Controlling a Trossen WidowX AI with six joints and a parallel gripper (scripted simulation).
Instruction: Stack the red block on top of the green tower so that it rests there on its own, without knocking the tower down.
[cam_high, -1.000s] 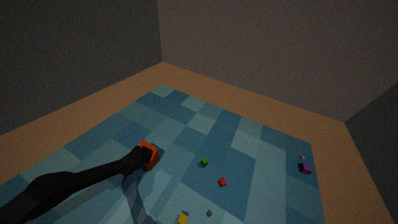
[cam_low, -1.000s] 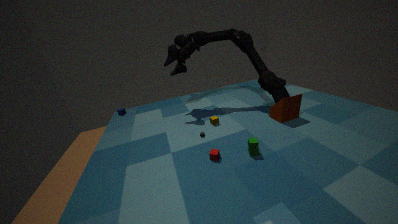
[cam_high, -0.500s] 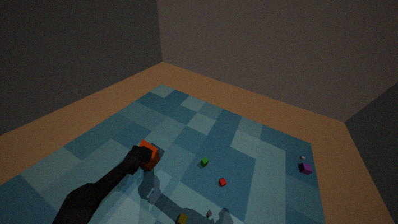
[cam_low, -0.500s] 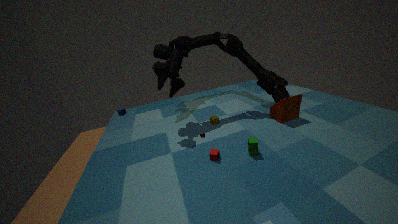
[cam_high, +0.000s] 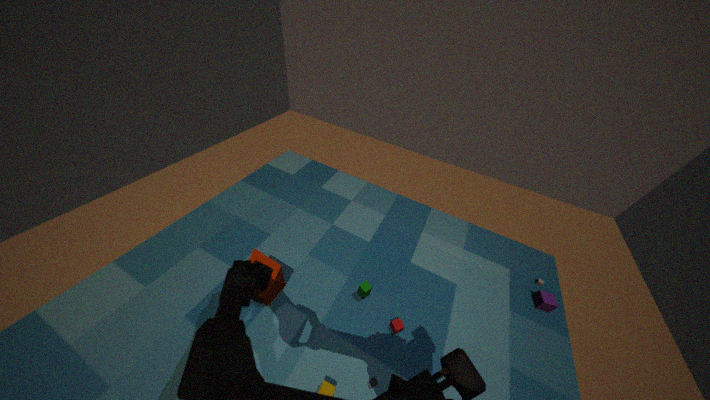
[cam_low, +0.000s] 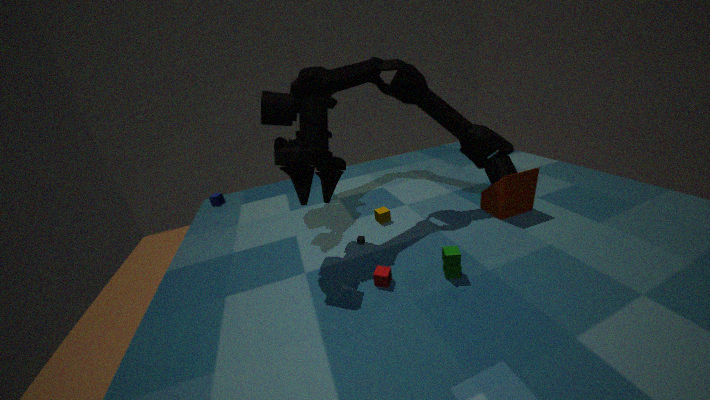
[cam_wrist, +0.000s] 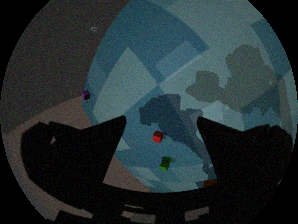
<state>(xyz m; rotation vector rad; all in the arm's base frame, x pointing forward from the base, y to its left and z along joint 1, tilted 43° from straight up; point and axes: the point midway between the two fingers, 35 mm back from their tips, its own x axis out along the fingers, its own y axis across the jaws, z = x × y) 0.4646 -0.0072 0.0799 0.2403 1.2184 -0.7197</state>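
My gripper tip is 130 mm to the right of the red block, 120 mm above it and 70 mm past it. Also, from my gripper tip: green block 200 mm behind, 170 mm to the left, 90 mm below; then yellow block 180 mm behind, 120 mm below, 80 mm to the right; then dark cube 130 mm below, 90 mm behind, 10 mm to the right.
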